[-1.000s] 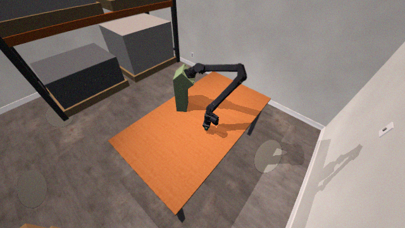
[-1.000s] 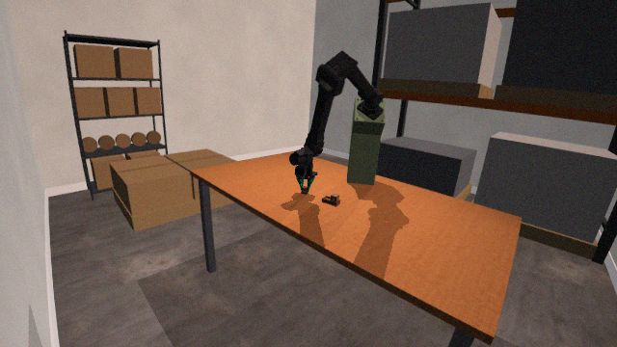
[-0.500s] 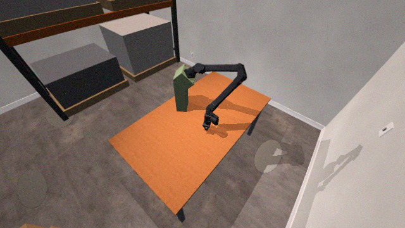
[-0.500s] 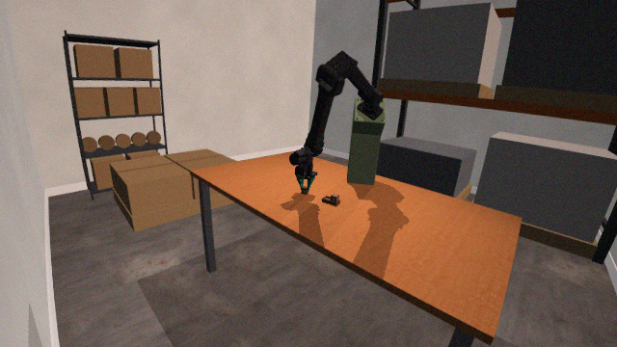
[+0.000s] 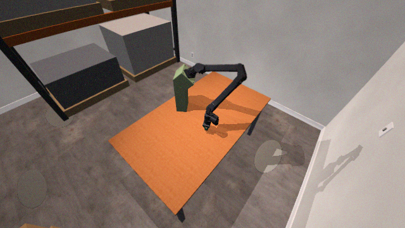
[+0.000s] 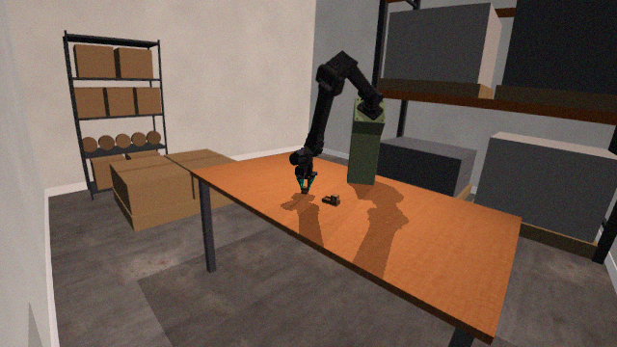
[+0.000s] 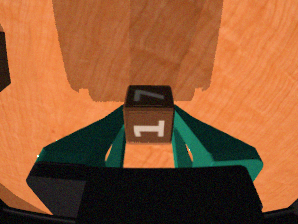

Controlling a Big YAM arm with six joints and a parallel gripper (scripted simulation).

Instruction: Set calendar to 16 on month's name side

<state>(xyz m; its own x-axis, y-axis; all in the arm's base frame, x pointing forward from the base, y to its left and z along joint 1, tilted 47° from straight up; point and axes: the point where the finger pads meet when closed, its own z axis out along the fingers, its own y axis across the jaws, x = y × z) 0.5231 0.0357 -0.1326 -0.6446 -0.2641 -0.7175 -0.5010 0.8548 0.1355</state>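
My hand is 1 cm above the brown calendar cube. The rest, counted from my hand: dark calendar tray (5 cm behind, 15 cm to the left, 1 cm below).
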